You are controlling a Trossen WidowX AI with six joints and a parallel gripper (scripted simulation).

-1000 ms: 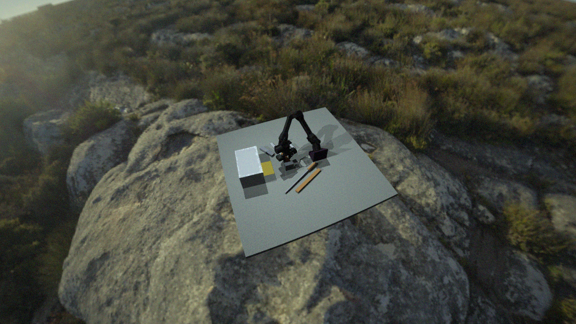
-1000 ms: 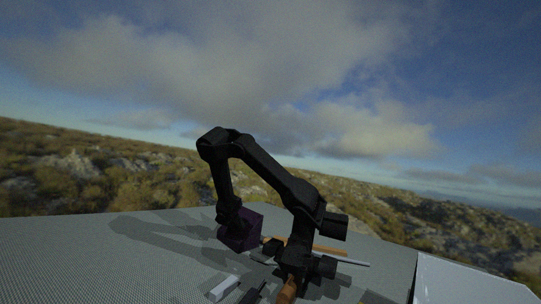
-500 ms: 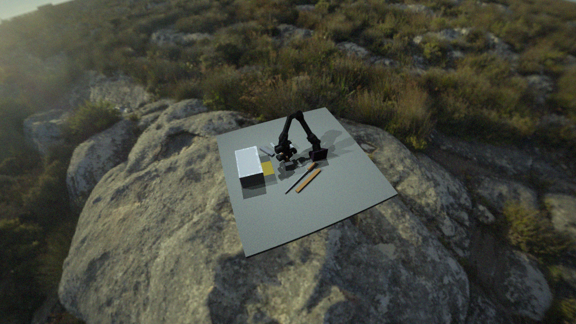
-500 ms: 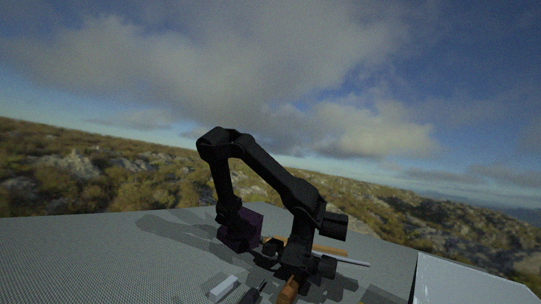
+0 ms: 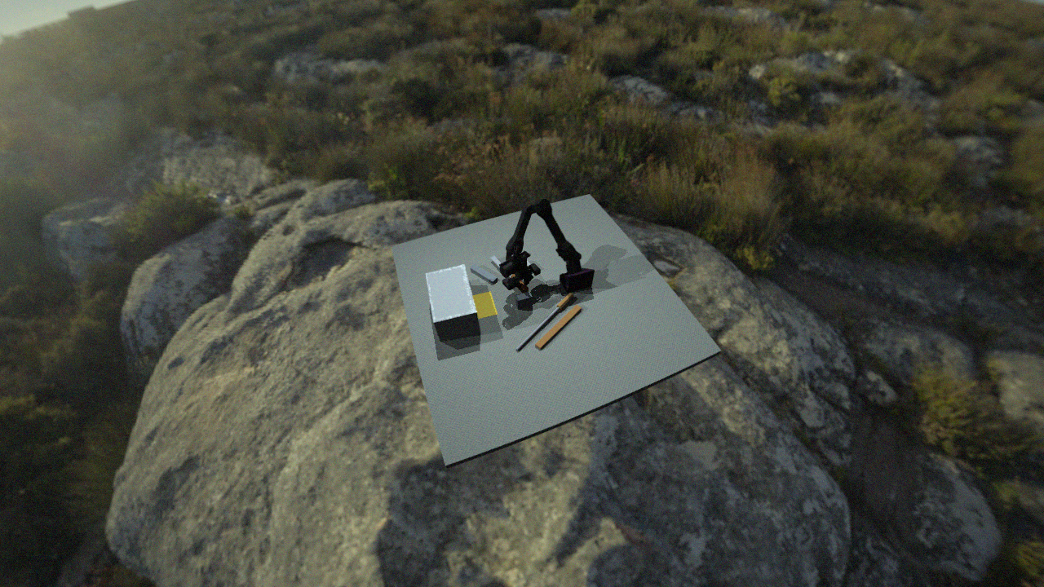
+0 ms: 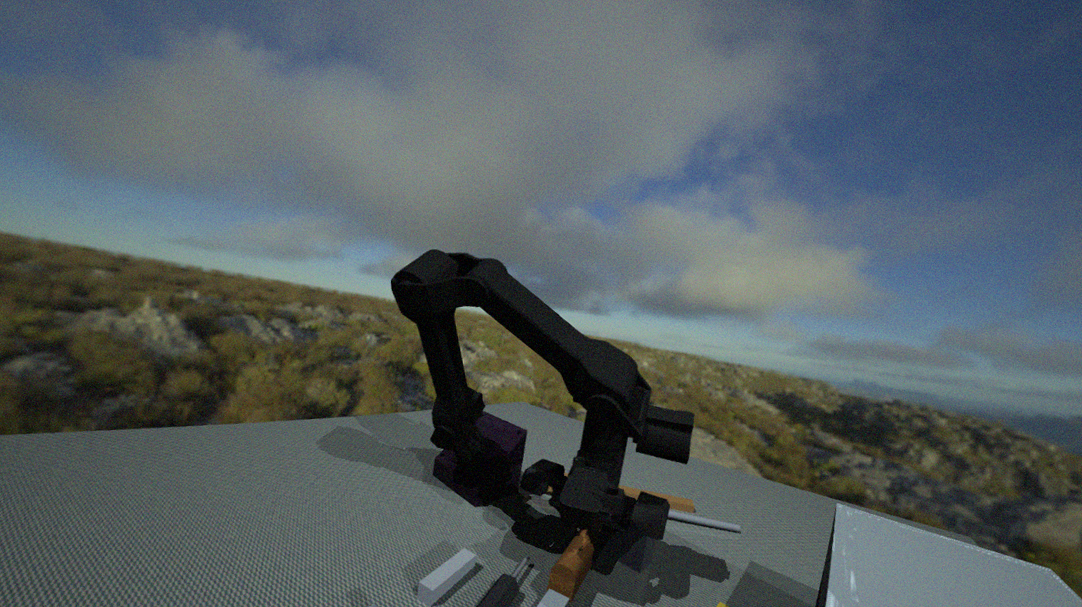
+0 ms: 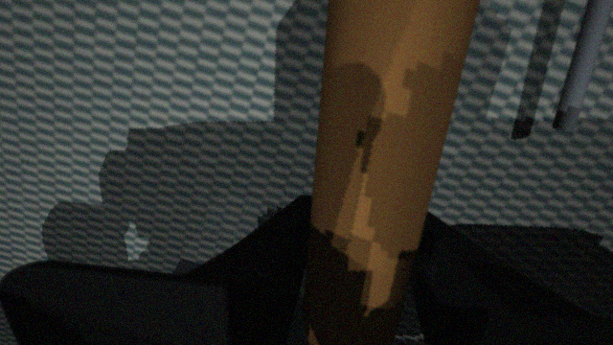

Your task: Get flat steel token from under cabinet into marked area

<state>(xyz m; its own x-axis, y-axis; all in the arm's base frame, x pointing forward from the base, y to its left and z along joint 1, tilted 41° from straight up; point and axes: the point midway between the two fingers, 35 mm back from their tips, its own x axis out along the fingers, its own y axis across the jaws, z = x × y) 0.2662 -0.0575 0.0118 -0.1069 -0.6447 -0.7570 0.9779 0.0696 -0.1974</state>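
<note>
My gripper tip is 80 mm to the right of the grey block, 30 mm short of it and 10 mm below it. The rest, counted from my gripper tip: grey bar (140 mm to the right, 100 mm behind, 20 mm below); small grey cube (240 mm to the right, 90 mm behind, 20 mm below); wooden stick (270 mm to the left, 60 mm behind, 20 mm below).
</note>
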